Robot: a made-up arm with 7 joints. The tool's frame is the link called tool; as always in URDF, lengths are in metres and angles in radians. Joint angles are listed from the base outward. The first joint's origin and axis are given. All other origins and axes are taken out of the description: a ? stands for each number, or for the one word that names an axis. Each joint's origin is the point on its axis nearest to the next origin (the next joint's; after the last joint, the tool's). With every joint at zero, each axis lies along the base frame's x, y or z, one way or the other. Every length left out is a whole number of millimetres.
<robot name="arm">
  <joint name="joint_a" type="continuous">
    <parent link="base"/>
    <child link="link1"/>
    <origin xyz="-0.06 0 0.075"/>
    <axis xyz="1 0 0"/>
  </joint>
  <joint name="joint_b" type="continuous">
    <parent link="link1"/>
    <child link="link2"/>
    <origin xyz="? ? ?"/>
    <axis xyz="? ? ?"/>
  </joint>
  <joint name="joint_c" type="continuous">
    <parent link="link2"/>
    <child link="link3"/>
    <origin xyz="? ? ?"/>
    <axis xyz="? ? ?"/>
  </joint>
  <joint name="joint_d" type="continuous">
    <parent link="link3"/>
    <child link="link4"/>
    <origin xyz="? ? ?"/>
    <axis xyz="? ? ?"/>
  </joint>
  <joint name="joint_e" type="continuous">
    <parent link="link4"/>
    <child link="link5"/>
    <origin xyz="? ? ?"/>
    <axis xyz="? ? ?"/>
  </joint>
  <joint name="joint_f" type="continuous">
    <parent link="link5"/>
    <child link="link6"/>
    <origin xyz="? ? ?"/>
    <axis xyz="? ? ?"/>
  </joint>
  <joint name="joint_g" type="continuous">
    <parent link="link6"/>
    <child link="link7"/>
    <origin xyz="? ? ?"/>
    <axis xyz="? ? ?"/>
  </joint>
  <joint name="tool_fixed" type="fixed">
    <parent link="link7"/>
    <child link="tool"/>
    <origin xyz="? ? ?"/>
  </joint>
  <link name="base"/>
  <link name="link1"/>
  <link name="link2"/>
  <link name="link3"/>
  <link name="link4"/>
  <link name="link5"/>
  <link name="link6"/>
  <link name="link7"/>
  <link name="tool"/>
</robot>
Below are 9 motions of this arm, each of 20 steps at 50 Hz.
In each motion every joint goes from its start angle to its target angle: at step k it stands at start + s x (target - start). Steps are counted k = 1, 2, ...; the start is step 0. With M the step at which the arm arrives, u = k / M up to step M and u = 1 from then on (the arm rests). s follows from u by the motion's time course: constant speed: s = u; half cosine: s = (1 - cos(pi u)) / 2; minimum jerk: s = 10 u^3 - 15 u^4 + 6 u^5.
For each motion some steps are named. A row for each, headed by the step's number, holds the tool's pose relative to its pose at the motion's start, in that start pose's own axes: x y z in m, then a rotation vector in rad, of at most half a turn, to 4 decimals.
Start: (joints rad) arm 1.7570 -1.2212 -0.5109 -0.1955 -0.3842 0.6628 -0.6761
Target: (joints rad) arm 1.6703 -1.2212 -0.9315 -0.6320 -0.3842 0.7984 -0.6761
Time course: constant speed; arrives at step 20
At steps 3, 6, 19, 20:
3: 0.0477 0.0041 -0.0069 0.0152 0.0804 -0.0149
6: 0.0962 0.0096 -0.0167 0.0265 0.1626 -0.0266
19: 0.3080 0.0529 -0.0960 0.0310 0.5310 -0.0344
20: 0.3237 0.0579 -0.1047 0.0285 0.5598 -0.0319

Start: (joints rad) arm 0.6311 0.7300 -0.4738 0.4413 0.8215 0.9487 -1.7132
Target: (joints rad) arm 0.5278 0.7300 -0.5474 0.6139 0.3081 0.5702 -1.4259
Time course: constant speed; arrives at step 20
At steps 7, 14, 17, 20:
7: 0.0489 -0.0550 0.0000 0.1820 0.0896 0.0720
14: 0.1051 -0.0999 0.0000 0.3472 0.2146 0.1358
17: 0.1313 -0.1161 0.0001 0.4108 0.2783 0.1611
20: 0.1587 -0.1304 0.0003 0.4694 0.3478 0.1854

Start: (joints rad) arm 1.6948 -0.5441 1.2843 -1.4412 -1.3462 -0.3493 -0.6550
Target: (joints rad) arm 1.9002 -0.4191 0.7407 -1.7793 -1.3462 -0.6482 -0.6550
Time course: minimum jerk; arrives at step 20
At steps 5, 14, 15, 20:
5: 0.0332 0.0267 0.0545 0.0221 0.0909 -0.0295
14: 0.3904 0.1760 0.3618 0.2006 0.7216 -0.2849
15: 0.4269 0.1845 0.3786 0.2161 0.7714 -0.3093
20: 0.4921 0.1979 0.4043 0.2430 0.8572 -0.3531

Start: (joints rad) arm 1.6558 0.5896 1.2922 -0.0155 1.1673 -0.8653 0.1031
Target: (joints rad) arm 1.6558 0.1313 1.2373 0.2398 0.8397 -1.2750 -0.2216
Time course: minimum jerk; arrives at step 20
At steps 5, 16, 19, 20:
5: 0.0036 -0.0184 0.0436 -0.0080 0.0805 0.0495
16: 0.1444 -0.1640 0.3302 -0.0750 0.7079 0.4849
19: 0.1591 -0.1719 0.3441 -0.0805 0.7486 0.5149
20: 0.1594 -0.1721 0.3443 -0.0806 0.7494 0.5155

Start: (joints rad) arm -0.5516 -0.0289 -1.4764 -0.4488 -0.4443 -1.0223 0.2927
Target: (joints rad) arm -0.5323 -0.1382 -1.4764 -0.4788 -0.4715 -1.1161 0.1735
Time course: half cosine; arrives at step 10
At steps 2, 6, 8, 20:
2: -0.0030 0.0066 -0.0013 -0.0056 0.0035 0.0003
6: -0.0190 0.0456 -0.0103 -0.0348 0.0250 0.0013
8: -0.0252 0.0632 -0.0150 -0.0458 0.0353 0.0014
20: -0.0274 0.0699 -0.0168 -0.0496 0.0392 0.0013

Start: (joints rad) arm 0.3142 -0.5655 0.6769 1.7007 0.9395 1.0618 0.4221
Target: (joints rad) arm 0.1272 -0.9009 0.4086 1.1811 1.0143 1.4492 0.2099
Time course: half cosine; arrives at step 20
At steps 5, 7, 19, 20:
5: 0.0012 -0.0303 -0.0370 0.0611 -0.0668 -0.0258
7: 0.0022 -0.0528 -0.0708 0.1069 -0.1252 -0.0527
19: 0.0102 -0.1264 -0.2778 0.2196 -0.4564 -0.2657
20: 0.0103 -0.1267 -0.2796 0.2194 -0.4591 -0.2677

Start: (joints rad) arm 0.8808 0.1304 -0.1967 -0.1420 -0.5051 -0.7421 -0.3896
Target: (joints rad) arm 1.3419 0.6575 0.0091 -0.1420 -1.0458 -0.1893 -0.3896
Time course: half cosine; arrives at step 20
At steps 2, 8, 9, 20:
2: -0.0023 -0.0052 -0.0026 0.0029 -0.0117 -0.0070
8: -0.0146 -0.0692 -0.0305 0.0312 -0.1336 -0.1062
9: -0.0130 -0.0836 -0.0353 0.0348 -0.1538 -0.1308
20: 0.0492 -0.1897 -0.0507 0.0084 -0.2036 -0.2936

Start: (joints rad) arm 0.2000 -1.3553 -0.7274 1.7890 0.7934 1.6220 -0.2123
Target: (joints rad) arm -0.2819 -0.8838 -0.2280 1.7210 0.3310 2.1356 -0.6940
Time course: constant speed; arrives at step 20
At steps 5, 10, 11, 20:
5: 0.0271 -0.0117 0.0344 -0.1160 -0.2256 0.2605
10: 0.0689 -0.0096 0.0870 -0.2744 -0.4110 0.5278
11: 0.0785 -0.0069 0.0996 -0.3101 -0.4421 0.5824
20: 0.1734 0.0641 0.2230 -0.6608 -0.6148 1.0916

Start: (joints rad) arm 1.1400 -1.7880 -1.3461 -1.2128 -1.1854 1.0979 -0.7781
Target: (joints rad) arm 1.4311 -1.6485 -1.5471 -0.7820 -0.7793 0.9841 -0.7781
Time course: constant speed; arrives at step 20
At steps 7, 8, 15, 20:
7: -0.0877 0.0073 -0.0763 0.0719 -0.1524 -0.1278
8: -0.0996 0.0092 -0.0886 0.0833 -0.1752 -0.1454
15: -0.1761 0.0275 -0.1841 0.1709 -0.3425 -0.2628
20: -0.2211 0.0464 -0.2611 0.2405 -0.4698 -0.3392

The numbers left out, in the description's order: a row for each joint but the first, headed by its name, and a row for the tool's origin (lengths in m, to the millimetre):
joint_b: xyz 0 -0.028 0.054, axis 0 0 -1
joint_c: xyz -0.02 0.176 0, axis 0 -1 0
joint_d: xyz 0.35 0 0.331, axis 0 0 1
joint_e: xyz -0.215 -0.016 0, axis 1 0 0
joint_f: xyz 0 -0.05 0.216, axis 0 -1 0
joint_g: xyz -0.012 0 0.08, axis 0 0 -1
tool: xyz -0.274 -0.091 0

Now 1 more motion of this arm.
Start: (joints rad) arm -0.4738 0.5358 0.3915 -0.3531 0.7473 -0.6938 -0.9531
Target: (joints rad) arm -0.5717 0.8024 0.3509 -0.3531 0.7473 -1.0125 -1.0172
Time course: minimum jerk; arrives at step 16
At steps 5, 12, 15, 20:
5: 0.0090 0.0071 -0.0051 0.0124 0.0197 -0.0225
12: 0.0416 0.0290 -0.0305 0.0731 0.0717 -0.1093
15: 0.0456 0.0314 -0.0347 0.0829 0.0756 -0.1208
20: 0.0457 0.0314 -0.0348 0.0831 0.0757 -0.1210

